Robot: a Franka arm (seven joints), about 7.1 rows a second.
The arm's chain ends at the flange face. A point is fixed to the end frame.
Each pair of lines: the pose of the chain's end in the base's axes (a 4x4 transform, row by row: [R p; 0 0 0 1], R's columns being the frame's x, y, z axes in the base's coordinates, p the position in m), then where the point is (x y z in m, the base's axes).
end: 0.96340, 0.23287, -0.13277, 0.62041; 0.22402, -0.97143, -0.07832, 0.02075; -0.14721, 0.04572, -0.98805, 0.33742; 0, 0, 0, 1
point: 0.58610 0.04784 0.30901
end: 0.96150, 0.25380, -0.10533, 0.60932; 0.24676, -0.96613, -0.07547, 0.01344; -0.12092, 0.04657, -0.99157, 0.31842; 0, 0, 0, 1
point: 0.57515 0.03991 0.28928
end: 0.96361, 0.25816, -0.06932, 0.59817; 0.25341, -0.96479, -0.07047, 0.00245; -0.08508, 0.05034, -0.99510, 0.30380; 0, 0, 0, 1
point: 0.56489 0.02887 0.27360
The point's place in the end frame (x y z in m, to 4 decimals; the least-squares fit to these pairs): -0.0228 -0.0356 0.0305
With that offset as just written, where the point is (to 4 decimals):
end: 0.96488, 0.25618, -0.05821, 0.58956; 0.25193, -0.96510, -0.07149, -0.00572; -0.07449, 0.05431, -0.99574, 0.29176; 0, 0, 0, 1
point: 0.5567 0.0207 0.2612
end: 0.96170, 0.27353, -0.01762, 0.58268; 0.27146, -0.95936, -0.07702, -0.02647; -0.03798, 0.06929, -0.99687, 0.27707; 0, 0, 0, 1
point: 0.5505 -0.0009 0.2451
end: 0.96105, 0.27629, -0.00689, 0.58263; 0.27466, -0.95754, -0.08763, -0.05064; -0.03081, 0.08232, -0.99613, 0.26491; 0, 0, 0, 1
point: 0.5507 -0.0255 0.2323
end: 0.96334, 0.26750, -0.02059, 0.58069; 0.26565, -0.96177, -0.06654, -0.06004; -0.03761, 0.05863, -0.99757, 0.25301; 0, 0, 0, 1
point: 0.5486 -0.0339 0.2214
